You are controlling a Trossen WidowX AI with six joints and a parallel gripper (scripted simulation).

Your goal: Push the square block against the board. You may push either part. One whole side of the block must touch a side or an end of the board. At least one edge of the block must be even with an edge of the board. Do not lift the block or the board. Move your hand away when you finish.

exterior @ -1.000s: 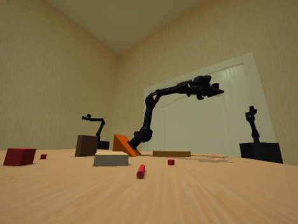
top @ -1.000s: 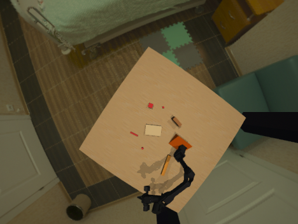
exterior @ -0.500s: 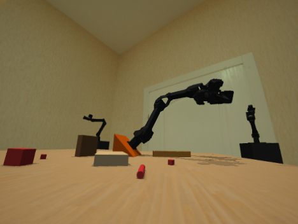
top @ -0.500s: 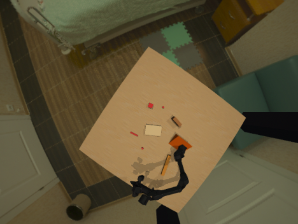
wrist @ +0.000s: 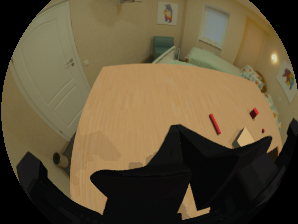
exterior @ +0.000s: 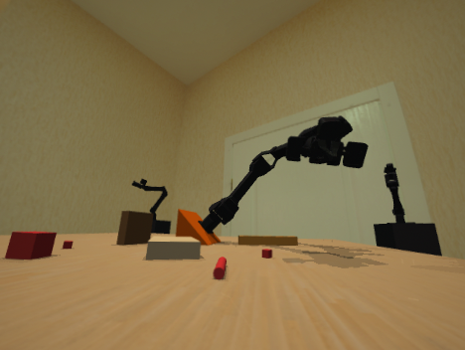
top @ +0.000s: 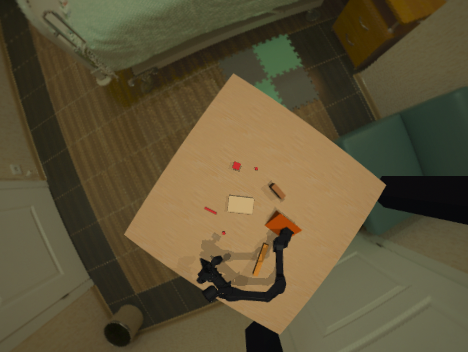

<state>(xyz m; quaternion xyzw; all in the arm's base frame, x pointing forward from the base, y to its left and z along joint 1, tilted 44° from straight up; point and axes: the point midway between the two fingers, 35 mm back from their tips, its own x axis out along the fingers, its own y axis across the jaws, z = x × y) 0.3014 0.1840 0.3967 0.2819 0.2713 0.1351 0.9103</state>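
Right now the brown square block is 11 cm behind my gripper tip, 56 cm to the right of it and 16 cm below it. From my gripper tip the other things lie so: orange-brown board (33 cm behind, 16 cm to the right, 19 cm below); pale cream block (35 cm to the right, 19 cm below); red rod (12 cm ahead, 20 cm to the right, 20 cm below).
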